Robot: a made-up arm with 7 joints.
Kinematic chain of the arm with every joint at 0, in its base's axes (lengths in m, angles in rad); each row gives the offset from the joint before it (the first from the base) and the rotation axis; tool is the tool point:
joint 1: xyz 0 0 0.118 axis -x
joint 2: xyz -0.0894 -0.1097 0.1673 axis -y
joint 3: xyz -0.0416 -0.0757 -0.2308 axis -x
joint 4: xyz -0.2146 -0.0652 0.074 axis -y
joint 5: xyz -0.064 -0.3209 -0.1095 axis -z
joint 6: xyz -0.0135 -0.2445 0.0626 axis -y
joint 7: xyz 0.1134 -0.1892 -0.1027 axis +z
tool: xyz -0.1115 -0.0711 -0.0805
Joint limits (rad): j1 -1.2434..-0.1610 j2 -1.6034..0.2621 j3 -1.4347..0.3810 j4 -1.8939..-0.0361 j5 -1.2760..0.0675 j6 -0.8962..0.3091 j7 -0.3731..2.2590
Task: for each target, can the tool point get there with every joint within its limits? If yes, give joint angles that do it. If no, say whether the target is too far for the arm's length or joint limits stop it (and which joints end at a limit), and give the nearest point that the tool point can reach.
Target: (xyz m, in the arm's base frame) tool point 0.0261 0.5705 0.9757
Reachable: no: joint limits stop it (at a limit: joint 1, joint 2, joint 3, joint 5, joint 6) | nearest point -0.0706 0.5235 0.1795 | short by 0.803 m
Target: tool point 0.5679 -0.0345 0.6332
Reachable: no: joint limits stop it (at a limit: joint 1, joint 2, joint 3, joint 5, joint 6) | nearest point 0.2050 0.3244 0.0350 | short by 0.786 m
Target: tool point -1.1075 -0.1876 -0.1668
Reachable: yes | joints -1.0082 -1.1525 -0.9628 -0.9640 -0.9376 -0.1601 -0.0772
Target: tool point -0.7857 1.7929 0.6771
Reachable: no: too far | nearest point -0.4878 0.7943 -0.0211 | short by 1.254 m
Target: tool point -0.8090 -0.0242 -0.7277
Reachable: yes | joints -0.5122 -0.4607 -1.1137 -0.4019 -0.4655 -0.5901 0.3777
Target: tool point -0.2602 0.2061 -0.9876
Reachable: yes | joints -1.0150 0.0825 -0.6334 -0.2668 -0.3752 -0.5471 0.4704
